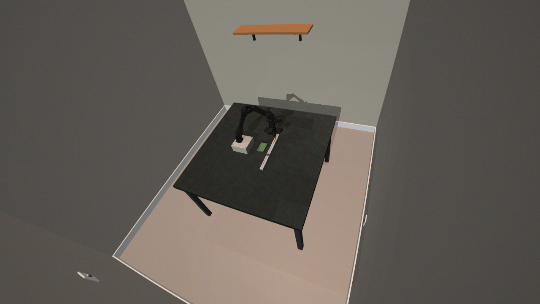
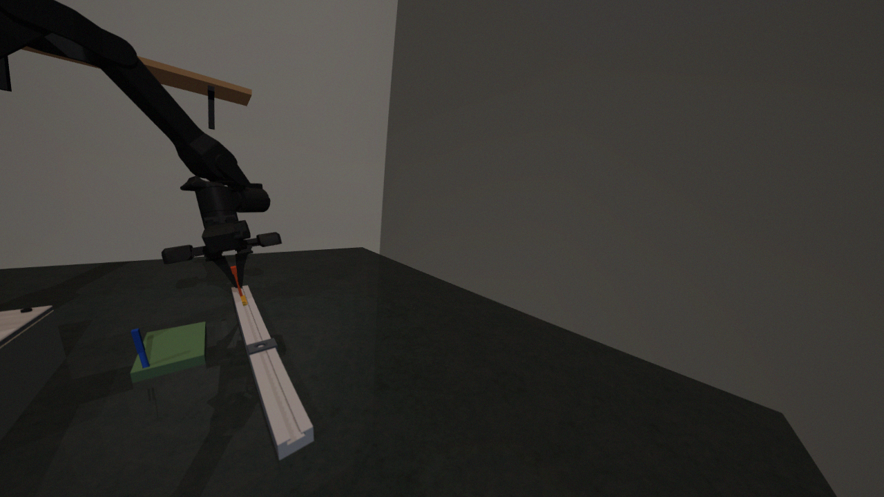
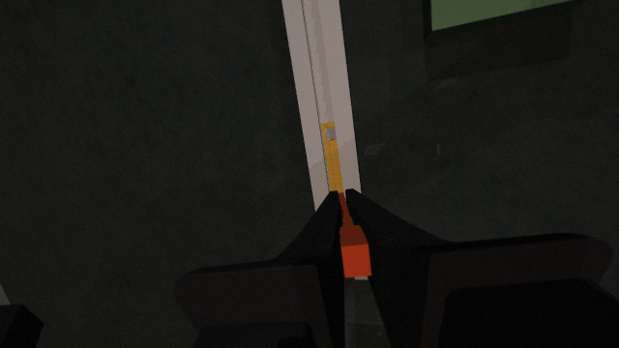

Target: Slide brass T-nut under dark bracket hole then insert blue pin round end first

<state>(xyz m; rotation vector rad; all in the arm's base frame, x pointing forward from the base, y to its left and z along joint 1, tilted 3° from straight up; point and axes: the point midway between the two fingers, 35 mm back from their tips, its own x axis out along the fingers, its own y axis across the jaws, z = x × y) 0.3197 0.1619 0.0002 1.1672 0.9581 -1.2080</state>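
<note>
Now: the brass T-nut 2 cm to the right of my gripper tip and 1 cm above it. From my gripper tip the other things lie so: aluminum rail (19 cm to the right, 3 cm below, 1 cm ahead); then green tray (16 cm to the right, 10 cm behind, 3 cm below); then blue pin (18 cm to the right, 12 cm behind, 1 cm below).
</note>
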